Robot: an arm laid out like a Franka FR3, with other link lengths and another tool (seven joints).
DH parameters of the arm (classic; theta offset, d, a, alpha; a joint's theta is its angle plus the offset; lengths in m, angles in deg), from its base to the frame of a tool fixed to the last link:
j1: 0 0.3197 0 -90
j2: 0 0 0 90
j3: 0 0.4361 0.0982 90
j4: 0 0 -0.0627 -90
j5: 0 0.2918 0 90
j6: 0 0 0.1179 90
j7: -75 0.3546 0.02 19.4
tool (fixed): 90 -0.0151 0 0
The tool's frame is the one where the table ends.
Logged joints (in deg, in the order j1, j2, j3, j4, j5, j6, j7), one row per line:
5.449, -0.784, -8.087, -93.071, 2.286, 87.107, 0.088
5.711, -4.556, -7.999, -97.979, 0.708, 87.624, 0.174
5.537, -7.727, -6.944, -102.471, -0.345, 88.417, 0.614
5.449, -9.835, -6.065, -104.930, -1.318, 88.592, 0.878
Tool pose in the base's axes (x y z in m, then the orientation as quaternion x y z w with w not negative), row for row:
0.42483, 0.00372, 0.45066, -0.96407, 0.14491, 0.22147, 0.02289
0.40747, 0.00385, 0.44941, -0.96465, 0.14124, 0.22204, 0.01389
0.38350, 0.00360, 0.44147, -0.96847, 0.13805, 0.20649, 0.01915
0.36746, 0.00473, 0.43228, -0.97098, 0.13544, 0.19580, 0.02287
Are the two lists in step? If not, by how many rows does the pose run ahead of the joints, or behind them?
The pose runs 2 rows ahead of the joints: the pose in row i belongs to the joints in row i + 2.
